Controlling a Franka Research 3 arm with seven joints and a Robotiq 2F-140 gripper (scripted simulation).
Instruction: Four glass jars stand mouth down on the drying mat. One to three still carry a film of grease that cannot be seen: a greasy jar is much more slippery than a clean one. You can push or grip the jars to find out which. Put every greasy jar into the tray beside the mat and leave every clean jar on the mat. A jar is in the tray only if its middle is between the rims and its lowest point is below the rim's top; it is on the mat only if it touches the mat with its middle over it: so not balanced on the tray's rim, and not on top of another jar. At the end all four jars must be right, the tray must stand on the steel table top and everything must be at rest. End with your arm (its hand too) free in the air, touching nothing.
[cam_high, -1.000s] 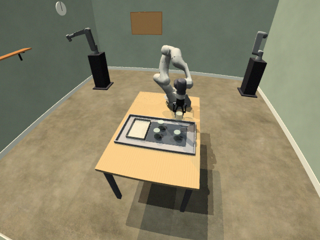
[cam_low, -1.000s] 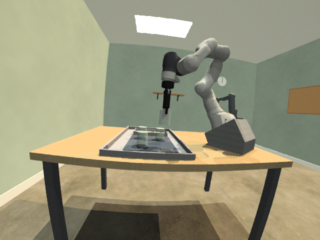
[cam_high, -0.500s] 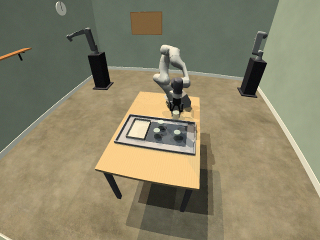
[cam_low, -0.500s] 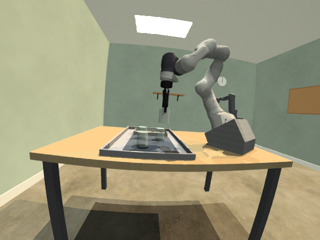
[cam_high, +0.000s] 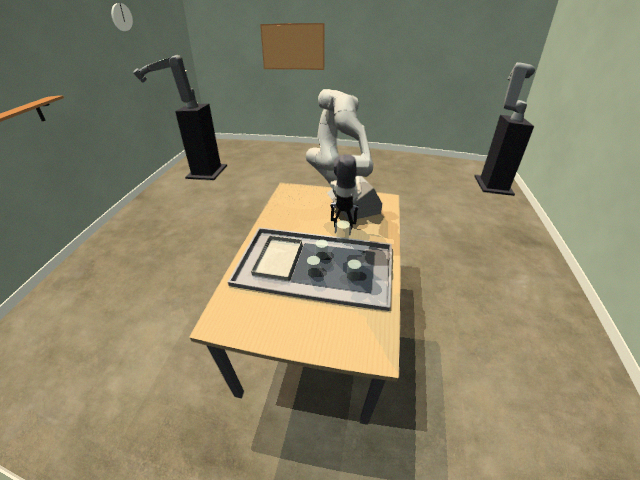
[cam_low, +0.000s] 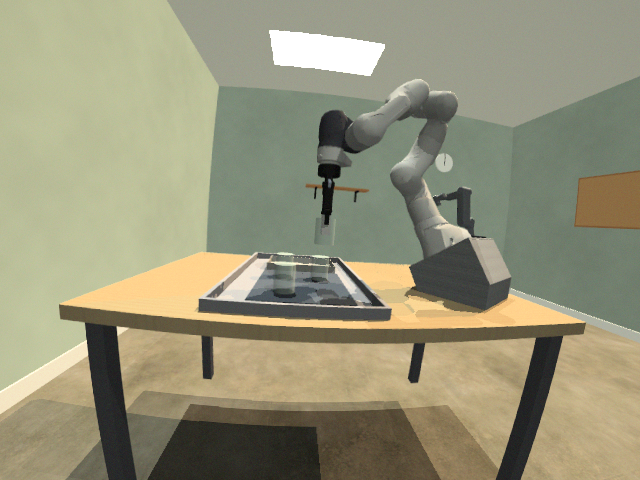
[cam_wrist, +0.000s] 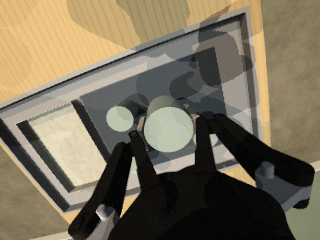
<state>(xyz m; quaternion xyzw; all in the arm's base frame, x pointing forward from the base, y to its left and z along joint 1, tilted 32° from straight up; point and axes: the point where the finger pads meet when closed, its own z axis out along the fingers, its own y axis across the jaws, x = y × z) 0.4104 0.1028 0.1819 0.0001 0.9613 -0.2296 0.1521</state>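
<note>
Right now the pale tray is 35 cm to the right of my hand, 20 cm below it and 5 cm ahead of it. From my hand the other things lie so: dark drying mat: 21 cm below, 7 cm ahead, 3 cm to the right; then rimmed steel top: 21 cm below, 13 cm to the right, 8 cm ahead.
</note>
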